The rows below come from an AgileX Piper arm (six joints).
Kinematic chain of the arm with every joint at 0, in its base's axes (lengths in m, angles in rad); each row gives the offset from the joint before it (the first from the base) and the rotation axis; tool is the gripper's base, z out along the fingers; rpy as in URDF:
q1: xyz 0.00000 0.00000 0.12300 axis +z
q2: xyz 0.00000 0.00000 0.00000 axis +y
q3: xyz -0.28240 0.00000 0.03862 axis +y
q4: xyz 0.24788 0.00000 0.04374 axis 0.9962 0 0.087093
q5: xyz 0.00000 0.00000 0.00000 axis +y
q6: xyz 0.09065 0.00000 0.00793 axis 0.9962 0 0.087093
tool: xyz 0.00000 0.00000 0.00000 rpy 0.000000 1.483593 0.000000
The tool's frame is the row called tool.
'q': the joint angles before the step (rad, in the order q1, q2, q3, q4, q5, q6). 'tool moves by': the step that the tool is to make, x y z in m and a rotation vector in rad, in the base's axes. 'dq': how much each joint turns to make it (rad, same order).
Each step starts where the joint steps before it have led.
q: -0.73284, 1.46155, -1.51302, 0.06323, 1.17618, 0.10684
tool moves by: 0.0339, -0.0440, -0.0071, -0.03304, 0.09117, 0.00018
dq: -0.01043, 0.20900, -0.22072, -0.07520, 0.05748, -0.02289
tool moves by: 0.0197, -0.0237, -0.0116, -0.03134, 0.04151, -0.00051
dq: 0.00007, 0.11289, -0.10430, -0.04829, 0.00052, -0.00731
